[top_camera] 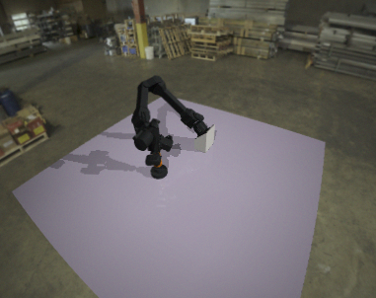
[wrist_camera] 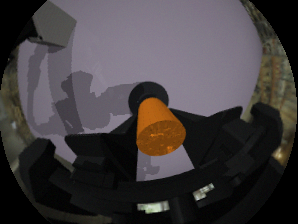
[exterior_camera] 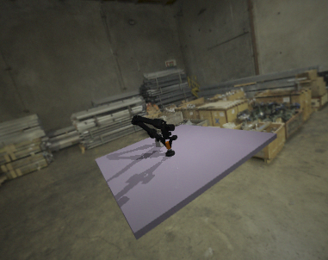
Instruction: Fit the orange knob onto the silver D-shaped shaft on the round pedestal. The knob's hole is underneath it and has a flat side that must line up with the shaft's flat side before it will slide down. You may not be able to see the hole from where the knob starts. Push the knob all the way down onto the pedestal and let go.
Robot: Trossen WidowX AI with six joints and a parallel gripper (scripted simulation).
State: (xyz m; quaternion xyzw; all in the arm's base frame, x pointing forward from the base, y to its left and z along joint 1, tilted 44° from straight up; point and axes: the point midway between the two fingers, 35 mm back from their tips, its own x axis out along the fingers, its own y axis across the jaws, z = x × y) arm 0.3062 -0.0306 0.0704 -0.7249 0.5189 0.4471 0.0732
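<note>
My gripper tip is now 3 cm below the orange knob. Also, from my gripper tip: round pedestal (4 cm below).
</note>
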